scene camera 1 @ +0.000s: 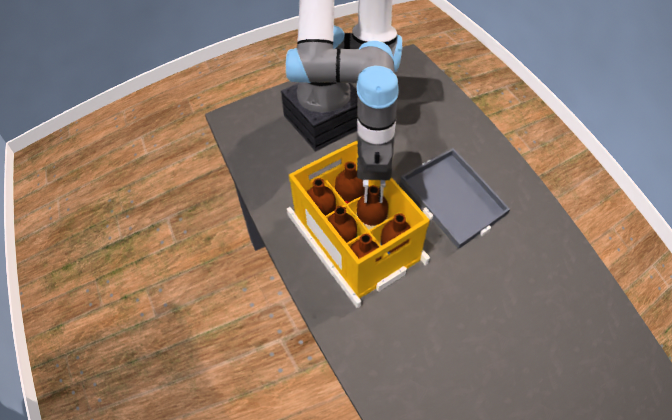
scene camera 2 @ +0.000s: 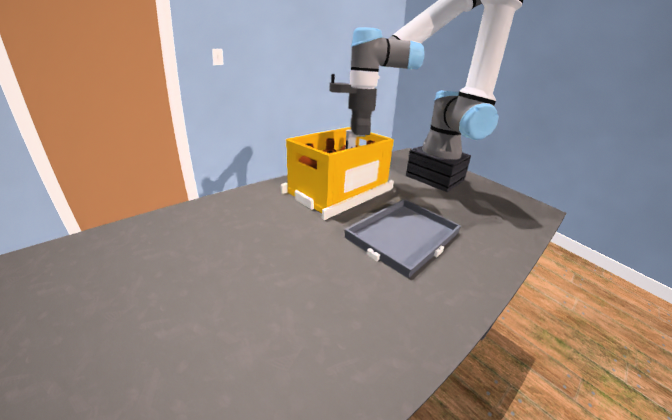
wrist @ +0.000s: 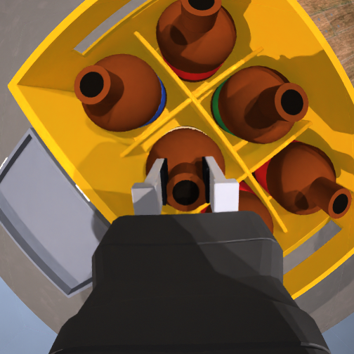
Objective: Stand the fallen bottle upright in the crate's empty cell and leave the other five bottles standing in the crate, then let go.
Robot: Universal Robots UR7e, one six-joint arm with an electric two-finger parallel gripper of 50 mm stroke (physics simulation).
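Frame: origin at the arm's base, x ahead, y left, z up, level; metres.
Where they show: gripper, fingertip midpoint: (scene camera 1: 373, 199); arm's base, origin of the base link: (scene camera 1: 323, 94) (scene camera 2: 441, 152).
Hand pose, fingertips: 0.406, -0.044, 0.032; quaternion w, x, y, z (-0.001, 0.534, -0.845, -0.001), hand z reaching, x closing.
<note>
Things, the pixels of their top centre, and the offset from my fingertips, as dx, dy, dz. "*": a spot on its surface instead.
- yellow crate, middle of its top: (scene camera 1: 357, 196) (scene camera 2: 341, 138) +0.003, -0.040, +0.035
- brown bottle, middle of its top: (scene camera 1: 373, 189) -0.008, +0.004, +0.024
- grey shallow tray, surface spot: (scene camera 2: 402, 237) (scene camera 1: 461, 201) * +0.015, +0.260, -0.135
A yellow crate (scene camera 1: 390, 267) (scene camera 2: 307, 182) (wrist: 65, 150) with six cells stands on the table. My gripper (scene camera 1: 374, 192) (wrist: 184, 171) is shut on the neck of a brown bottle (scene camera 1: 372, 210) (wrist: 185, 145). This bottle is upright within the middle cell on the crate's tray side. Whether its base touches the crate floor is hidden. The other five bottles stand in the other cells, among them one with a blue band (wrist: 122, 95), one with a green band (wrist: 250, 107) and one with a red band (wrist: 195, 45). In the second scene view the crate wall hides most of the bottles.
A grey shallow tray (scene camera 1: 455, 197) (scene camera 2: 402, 237) (wrist: 50, 215) lies beside the crate. White rails (scene camera 1: 325, 257) (scene camera 2: 357, 201) line the crate's foot. The crate's walls and yellow dividers (wrist: 217, 135) surround the held bottle. The robot's black base block (scene camera 1: 317, 125) (scene camera 2: 440, 167) stands behind the crate.
</note>
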